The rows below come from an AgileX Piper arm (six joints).
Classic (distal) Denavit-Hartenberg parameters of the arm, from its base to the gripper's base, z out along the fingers. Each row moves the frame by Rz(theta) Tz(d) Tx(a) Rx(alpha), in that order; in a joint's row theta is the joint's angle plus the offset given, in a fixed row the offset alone. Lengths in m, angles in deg.
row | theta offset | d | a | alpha
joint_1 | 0 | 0.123 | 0 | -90
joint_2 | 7.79 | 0 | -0.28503 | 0
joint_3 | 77.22 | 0 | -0.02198 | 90
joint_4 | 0 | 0.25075 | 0 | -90
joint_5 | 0 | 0 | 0 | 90
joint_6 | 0 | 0.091 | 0 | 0
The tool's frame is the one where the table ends.
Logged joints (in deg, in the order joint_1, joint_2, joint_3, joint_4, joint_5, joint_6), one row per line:
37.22, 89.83, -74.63, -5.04, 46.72, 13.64
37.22, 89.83, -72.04, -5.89, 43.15, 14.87
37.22, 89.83, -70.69, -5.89, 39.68, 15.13
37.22, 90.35, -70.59, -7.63, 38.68, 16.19
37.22, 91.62, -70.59, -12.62, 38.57, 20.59
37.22, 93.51, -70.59, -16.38, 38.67, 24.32
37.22, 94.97, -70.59, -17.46, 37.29, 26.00
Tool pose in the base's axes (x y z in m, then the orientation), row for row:
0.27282, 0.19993, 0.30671, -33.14, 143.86, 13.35
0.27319, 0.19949, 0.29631, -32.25, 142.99, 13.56
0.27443, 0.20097, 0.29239, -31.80, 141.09, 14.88
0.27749, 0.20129, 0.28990, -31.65, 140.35, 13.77
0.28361, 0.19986, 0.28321, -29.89, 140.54, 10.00
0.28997, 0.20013, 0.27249, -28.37, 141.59, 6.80
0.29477, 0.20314, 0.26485, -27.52, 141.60, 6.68
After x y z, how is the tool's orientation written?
As a rotation vector, in degrees.
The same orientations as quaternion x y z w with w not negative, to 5 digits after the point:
-0.21503, 0.93346, 0.08662, 0.27371
-0.21017, 0.93185, 0.08837, 0.28228
-0.20882, 0.92649, 0.09771, 0.29744
-0.20858, 0.92492, 0.09075, 0.30460
-0.19739, 0.92809, 0.06604, 0.30876
-0.18694, 0.93297, 0.04481, 0.30433
-0.18146, 0.93365, 0.04405, 0.30566

